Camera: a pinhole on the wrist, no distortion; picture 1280 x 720 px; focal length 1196.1 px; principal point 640.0 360.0 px. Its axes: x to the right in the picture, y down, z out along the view. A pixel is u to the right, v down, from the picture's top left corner.
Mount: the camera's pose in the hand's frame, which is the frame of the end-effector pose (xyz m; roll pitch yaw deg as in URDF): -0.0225 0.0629 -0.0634 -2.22 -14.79 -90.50
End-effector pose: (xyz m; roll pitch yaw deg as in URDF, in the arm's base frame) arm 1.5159 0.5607 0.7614 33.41 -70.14 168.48
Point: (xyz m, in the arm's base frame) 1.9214 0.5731 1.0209
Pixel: 680 619
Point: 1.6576 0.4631 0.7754
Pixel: 386 180
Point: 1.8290 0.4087 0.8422
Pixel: 240 252
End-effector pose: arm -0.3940 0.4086 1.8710 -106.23 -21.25 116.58
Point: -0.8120 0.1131 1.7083
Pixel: 1158 74
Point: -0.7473 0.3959 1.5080
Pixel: 427 373
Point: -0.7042 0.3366 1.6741
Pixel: 800 371
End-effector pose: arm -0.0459 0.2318 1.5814 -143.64 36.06 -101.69
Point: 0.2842 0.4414 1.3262
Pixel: 1140 199
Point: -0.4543 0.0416 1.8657
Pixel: behind the camera
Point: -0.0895 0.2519 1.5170
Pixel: outside the picture
